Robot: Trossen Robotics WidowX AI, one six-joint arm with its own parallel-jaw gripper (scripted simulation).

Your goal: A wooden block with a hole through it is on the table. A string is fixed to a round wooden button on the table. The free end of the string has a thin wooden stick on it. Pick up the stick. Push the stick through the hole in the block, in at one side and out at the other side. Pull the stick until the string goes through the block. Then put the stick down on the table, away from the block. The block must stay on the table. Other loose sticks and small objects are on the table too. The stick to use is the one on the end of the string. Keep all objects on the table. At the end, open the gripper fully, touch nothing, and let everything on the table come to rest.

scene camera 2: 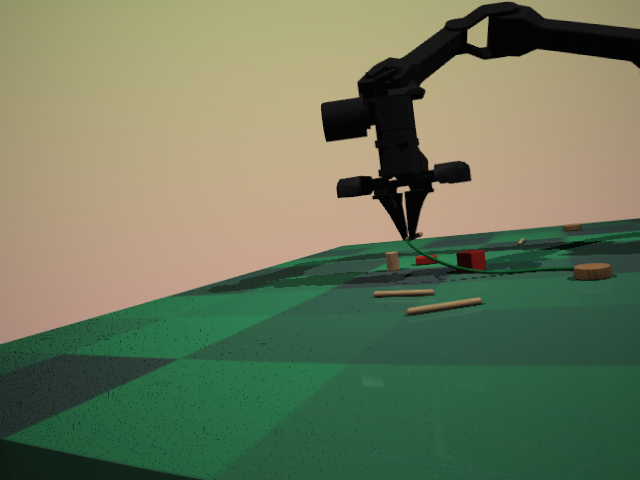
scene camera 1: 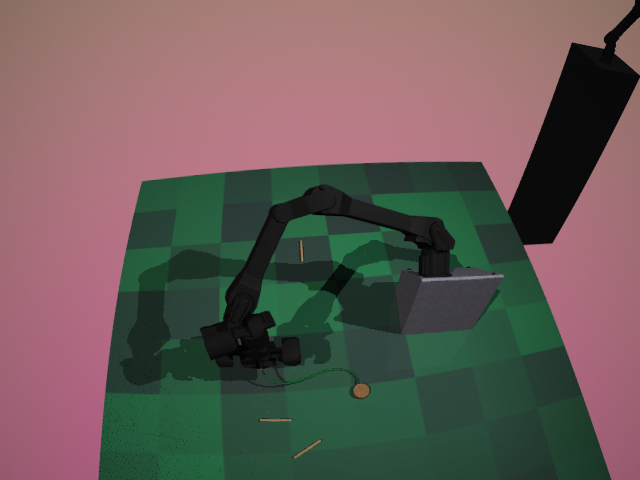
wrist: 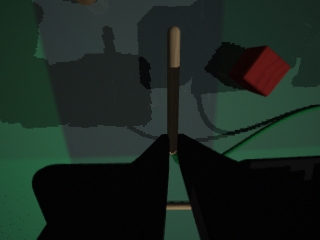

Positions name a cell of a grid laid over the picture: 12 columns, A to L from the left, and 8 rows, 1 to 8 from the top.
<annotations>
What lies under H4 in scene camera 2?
My gripper.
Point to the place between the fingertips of my gripper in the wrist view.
G5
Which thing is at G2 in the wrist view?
A thin wooden stick.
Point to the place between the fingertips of my gripper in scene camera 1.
E7
</annotations>
